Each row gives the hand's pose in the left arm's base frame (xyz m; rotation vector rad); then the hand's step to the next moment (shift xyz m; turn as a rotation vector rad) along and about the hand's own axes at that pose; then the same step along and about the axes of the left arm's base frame.
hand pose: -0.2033 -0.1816 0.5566 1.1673 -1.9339 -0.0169
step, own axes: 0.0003 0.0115 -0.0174 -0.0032 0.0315 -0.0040
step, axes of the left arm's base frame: 0.0033 0.0130 0.0160 -0.0193 0.0216 0.0133
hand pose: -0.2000 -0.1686 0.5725 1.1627 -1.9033 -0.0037
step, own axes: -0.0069 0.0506 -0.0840 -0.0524 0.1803 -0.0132
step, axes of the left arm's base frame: 0.0217 0.0678 0.0678 -0.1111 0.1443 0.0475
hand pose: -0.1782 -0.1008 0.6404 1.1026 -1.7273 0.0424
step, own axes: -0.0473 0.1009 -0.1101 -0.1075 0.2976 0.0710
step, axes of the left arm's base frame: 0.0137 0.1440 0.0601 -0.2504 0.2051 0.0197
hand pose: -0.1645 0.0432 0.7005 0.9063 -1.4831 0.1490
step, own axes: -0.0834 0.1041 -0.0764 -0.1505 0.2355 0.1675
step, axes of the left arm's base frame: -0.0147 0.1520 -0.0172 -0.2950 0.1243 -0.0609
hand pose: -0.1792 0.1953 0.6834 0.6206 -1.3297 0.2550
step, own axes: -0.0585 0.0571 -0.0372 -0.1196 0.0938 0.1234
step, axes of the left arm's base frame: -0.0127 0.0771 -0.0442 -0.1786 0.0282 -0.0751
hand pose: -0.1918 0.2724 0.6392 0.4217 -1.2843 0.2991
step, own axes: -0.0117 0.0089 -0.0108 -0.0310 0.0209 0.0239
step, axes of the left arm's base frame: 0.0023 0.0131 -0.0125 -0.0378 0.0080 -0.0217
